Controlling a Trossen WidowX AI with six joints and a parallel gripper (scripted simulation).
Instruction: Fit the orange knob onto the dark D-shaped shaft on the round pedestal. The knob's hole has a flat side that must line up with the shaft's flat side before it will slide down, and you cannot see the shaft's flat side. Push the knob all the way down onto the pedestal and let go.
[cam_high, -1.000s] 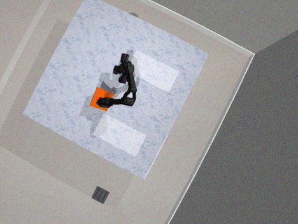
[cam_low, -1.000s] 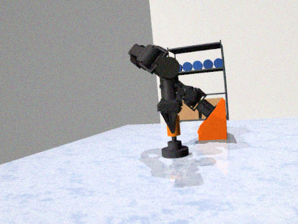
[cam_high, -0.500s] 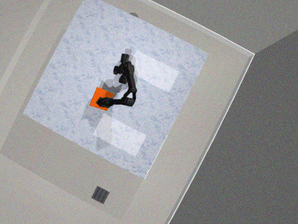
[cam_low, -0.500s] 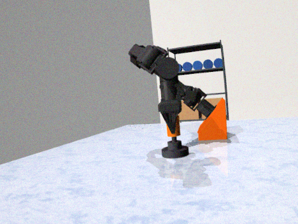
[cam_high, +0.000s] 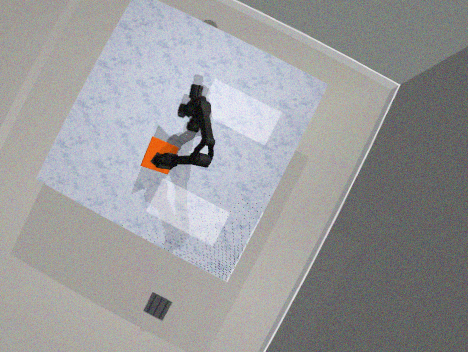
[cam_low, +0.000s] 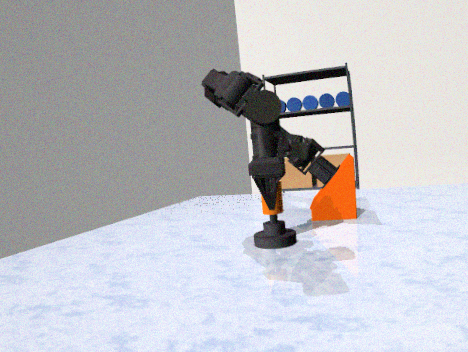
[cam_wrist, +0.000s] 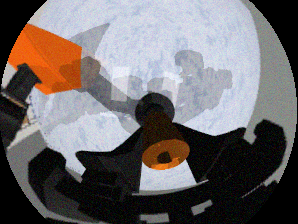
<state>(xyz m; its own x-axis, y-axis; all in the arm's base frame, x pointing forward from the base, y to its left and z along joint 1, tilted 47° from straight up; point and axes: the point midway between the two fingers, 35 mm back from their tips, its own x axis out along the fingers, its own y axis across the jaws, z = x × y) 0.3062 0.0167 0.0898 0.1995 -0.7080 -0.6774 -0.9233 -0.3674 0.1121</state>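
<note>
Now: the orange knob 2 cm above my gripper tip. The rest, counted from my gripper tip: dark round pedestal (4 cm below).
</note>
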